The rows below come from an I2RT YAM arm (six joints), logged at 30 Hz.
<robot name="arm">
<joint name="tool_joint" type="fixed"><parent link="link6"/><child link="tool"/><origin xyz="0 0 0" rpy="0 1.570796 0"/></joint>
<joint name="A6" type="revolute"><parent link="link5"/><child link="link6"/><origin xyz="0.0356 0 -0.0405" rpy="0 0 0"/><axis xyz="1 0 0"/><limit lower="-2.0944" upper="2.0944"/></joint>
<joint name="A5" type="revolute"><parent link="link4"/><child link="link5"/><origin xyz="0.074 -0.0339 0.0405" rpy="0 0 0"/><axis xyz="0 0 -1"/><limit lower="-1.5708" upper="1.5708"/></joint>
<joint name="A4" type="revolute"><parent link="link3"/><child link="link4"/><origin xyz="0.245 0.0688 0.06" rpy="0 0 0"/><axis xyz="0 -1 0"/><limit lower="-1.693" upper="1.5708"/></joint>
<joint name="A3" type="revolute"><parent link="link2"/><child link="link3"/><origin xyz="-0.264 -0.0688 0" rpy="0 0 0"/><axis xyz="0 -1 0"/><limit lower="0" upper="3.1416"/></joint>
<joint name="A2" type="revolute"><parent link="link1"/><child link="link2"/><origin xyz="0.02 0.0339 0.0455" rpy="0 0 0"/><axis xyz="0 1 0"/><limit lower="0" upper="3.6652"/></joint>
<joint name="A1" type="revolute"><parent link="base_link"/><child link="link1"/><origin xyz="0 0 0.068" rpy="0 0 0"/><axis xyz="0 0 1"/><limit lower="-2.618" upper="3.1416"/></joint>
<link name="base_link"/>
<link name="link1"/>
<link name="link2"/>
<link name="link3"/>
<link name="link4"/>
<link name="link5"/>
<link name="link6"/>
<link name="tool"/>
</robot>
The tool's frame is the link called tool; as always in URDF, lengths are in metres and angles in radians.
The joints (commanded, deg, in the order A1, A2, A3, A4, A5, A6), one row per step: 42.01, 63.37, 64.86, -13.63, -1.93, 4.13; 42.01, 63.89, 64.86, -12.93, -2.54, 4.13; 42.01, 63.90, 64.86, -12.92, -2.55, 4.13; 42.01, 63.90, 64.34, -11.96, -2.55, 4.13; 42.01, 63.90, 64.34, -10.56, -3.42, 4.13; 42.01, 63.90, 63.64, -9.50, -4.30, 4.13; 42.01, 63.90, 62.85, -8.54, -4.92, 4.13; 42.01, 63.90, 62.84, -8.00, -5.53, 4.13; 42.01, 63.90, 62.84, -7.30, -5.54, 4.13; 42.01, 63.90, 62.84, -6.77, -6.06, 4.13; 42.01, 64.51, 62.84, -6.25, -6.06, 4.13; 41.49, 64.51, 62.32, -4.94, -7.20, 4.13; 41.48, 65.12, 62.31, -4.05, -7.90, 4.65; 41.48, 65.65, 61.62, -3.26, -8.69, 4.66; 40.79, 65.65, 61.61, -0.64, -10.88, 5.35
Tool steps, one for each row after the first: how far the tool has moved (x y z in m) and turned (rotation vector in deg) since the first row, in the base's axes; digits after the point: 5 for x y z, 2 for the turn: 0.00182, 0.00215, -0.00081, 0.22, -0.05, 0.60; 0.00186, 0.00219, -0.00083, 0.22, -0.05, 0.61; 0.00241, 0.00269, -0.00222, 0.51, -0.38, 0.61; 0.00240, 0.00341, 0.00041, 1.57, -1.31, 1.46; 0.00265, 0.00436, -0.00190, 1.93, -1.47, 2.33; 0.00299, 0.00519, -0.00496, 2.13, -1.52, 2.94; 0.00284, 0.00557, -0.00400, 2.55, -1.84, 3.54; 0.00299, 0.00571, -0.00267, 3.01, -2.38, 3.55; 0.00286, 0.00602, -0.00167, 3.42, -2.72, 4.07; 0.00515, 0.00808, -0.00324, 3.36, -2.65, 4.07; 0.00673, 0.00725, -0.00397, 3.99, -3.15, 4.68; 0.00878, 0.00958, -0.00494, 4.60, -2.91, 5.27; 0.01072, 0.01194, -0.01001, 4.43, -2.47, 6.05; 0.01224, 0.01076, -0.00508, 6.72, -3.82, 7.46
